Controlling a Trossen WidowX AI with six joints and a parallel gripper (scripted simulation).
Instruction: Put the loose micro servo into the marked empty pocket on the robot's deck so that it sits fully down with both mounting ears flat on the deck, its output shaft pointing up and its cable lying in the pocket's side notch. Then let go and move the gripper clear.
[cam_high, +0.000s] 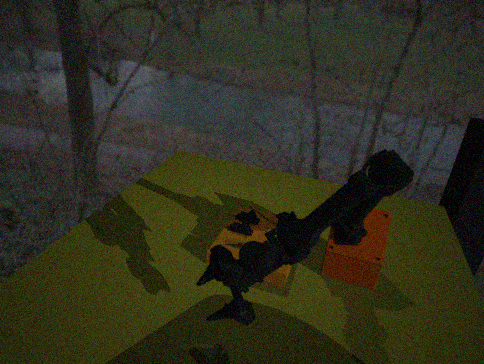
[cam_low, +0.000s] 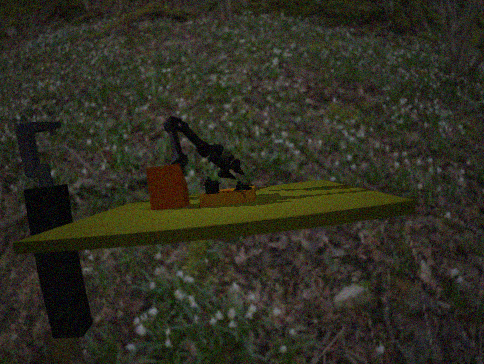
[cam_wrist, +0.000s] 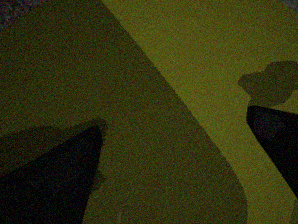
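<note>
The orange deck lies 13 cm behind my gripper tip, 36 cm to the right of it and 7 cm below it.
</note>
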